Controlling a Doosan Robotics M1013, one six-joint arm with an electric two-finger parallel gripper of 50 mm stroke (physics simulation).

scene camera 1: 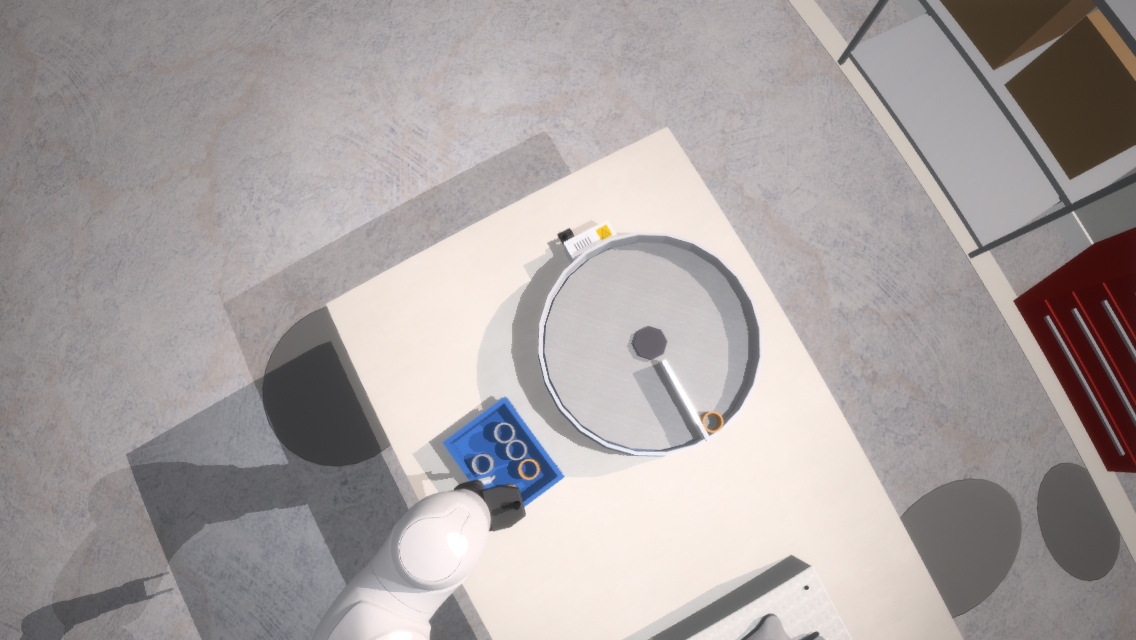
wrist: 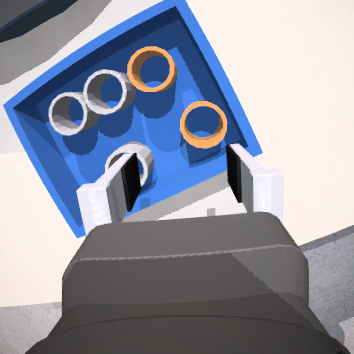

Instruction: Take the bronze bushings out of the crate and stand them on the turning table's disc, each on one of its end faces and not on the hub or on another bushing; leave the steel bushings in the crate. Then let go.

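Frame: origin at the arm's base, x back, y right, z up, level; centimetres.
Seen in the pictures: gripper, fingertip midpoint: (wrist: 182,166).
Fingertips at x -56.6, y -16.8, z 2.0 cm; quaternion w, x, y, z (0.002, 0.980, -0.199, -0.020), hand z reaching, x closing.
Offsets run from my fingertips to a thing's top centre. "spot": to the spot under its first point.
A bronze bushing @[dx +14.3, dy +38.9, dz -3.0 cm] (scene camera 1: 722,421) stands on end on the turning table's disc @[dx -4.3, dy +39.6, dz -6.0 cm] (scene camera 1: 604,318), between the bar and the rim. The blue crate @[dx -4.0, dy +4.1, dz -7.1 cm] (scene camera 1: 534,437) (wrist: 223,75) holds two bronze bushings: one @[dx +0.3, dy +6.8, dz -7.8 cm] (scene camera 1: 528,478) (wrist: 132,59) stands beside a steel bushing @[dx -4.0, dy +7.2, dz -7.8 cm] (scene camera 1: 515,458) (wrist: 129,92); the other @[dx +1.9, dy +0.7, dz -7.8 cm] (scene camera 1: 511,486) (wrist: 203,141) stands near a corner, mostly hidden in the scene view. A second steel bushing @[dx -7.9, dy +7.3, dz -7.8 cm] (scene camera 1: 504,423) (wrist: 91,111) stands in line; a third @[dx -5.8, dy +0.4, dz -7.8 cm] (scene camera 1: 482,454) (wrist: 145,155) is partly behind the left finger in the wrist view. My gripper (scene camera 1: 500,483) (wrist: 182,166) is open and empty over the crate's edge.
The dark hub @[dx -4.3, dy +39.6, dz -6.0 cm] (scene camera 1: 649,343) is at the disc's middle, and a bar @[spot: dx +5.9, dy +37.8, dz -3.2 cm] (scene camera 1: 679,389) runs from it to the raised rim. A white control box @[spot: dx -27.7, dy +42.6, dz -6.2 cm] (scene camera 1: 586,240) is attached at the rim's far side. A grey plate stands at the lower right of the table.
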